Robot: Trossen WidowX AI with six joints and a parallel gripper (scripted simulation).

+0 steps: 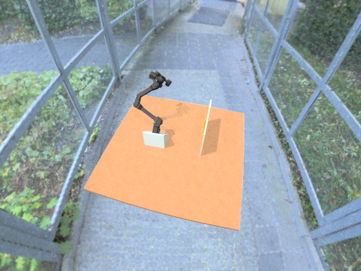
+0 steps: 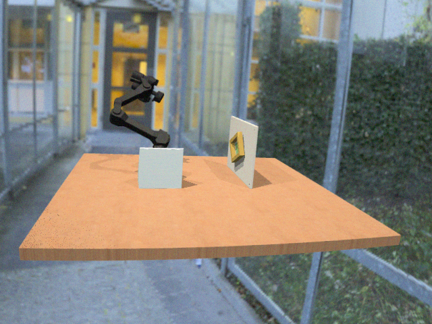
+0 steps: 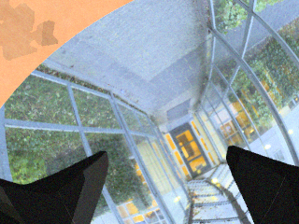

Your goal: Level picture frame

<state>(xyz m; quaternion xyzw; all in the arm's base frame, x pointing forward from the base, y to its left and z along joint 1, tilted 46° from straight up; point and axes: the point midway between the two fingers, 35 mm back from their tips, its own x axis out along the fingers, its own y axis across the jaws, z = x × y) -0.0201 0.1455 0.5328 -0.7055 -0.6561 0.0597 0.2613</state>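
My gripper tip is 43 cm short of the picture frame, 42 cm to the left of it and 22 cm above it.
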